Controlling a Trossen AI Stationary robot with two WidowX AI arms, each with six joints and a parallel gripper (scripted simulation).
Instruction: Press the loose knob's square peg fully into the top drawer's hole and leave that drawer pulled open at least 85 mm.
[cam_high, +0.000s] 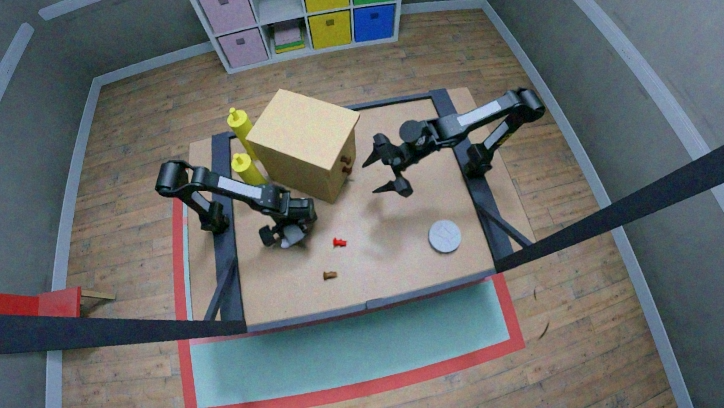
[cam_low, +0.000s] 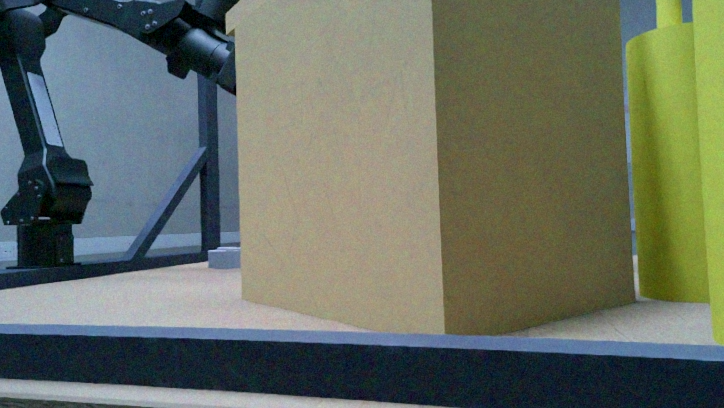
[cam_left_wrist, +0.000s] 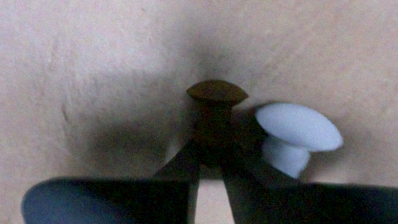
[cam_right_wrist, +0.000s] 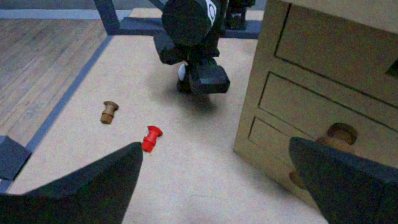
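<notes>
The white knob is 2 cm behind my left hand, 3 cm to the left of it and 2 cm below it. The rest, counted from my left hand: drawer (23 cm ahead, 11 cm to the right, 19 cm above); grey disc (12 cm behind, 48 cm to the right, 1 cm below); red knob (6 cm behind, 14 cm to the right, 2 cm below).
</notes>
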